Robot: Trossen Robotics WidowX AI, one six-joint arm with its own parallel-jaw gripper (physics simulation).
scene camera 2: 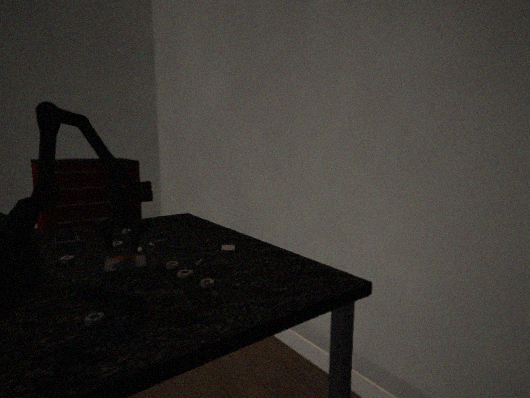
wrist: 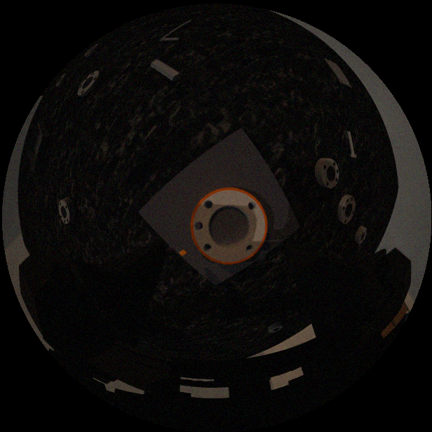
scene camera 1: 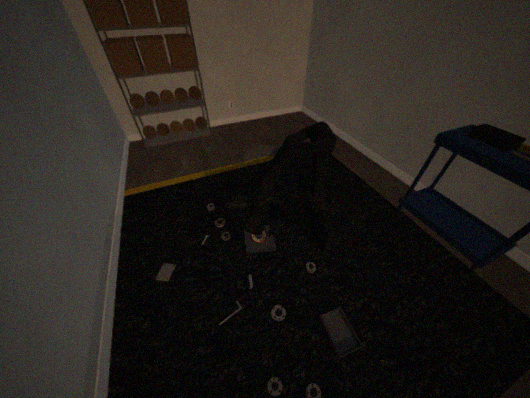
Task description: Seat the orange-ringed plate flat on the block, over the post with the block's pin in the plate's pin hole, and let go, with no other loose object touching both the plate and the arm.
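Seen in the pictures: gripper, fingertip midpoint: (scene camera 2: 122, 250); arm's base at its link origin: (scene camera 2: 15, 226) (scene camera 1: 331, 210).
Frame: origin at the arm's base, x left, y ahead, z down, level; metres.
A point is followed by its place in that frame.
The orange-ringed plate (scene camera 1: 259, 242) @(x -0.099, y 0.277, z 0.138 m) (scene camera 2: 127, 257) @(x -0.156, y 0.258, z 0.118 m) (wrist: 229, 198) lies over the grey block (scene camera 1: 261, 248) @(x -0.073, y 0.282, z 0.144 m) (scene camera 2: 116, 264) @(x -0.126, y 0.234, z 0.143 m) (wrist: 200, 170), with its orange rim upward. In the wrist view a dim brown-grey round surface shows through its centre hole. Its small holes look dark, and I cannot make out the pin. A small orange mark (wrist: 183, 252) shows on the block at the plate's lower left. Whether the plate sits fully flat is too dark to tell. My gripper (wrist: 227, 248) is open and empty, its dark fingers apart on either side of the plate; gaps to it are hard to judge.
Several pale flanges, one (scene camera 1: 273, 313) @(x 0.162, y 0.370, z 0.158 m) in front and one (wrist: 332, 162) to the right in the wrist view, lie around the block. A pale bar (scene camera 1: 251, 281) @(x 0.027, y 0.382, z 0.155 m) (wrist: 165, 69), a thin angle piece (scene camera 1: 230, 316) @(x 0.096, y 0.499, z 0.163 m), a flat card (scene camera 1: 165, 272) @(x -0.178, y 0.656, z 0.162 m) and a grey tray (scene camera 1: 339, 327) @(x 0.306, y 0.206, z 0.166 m) lie farther out.
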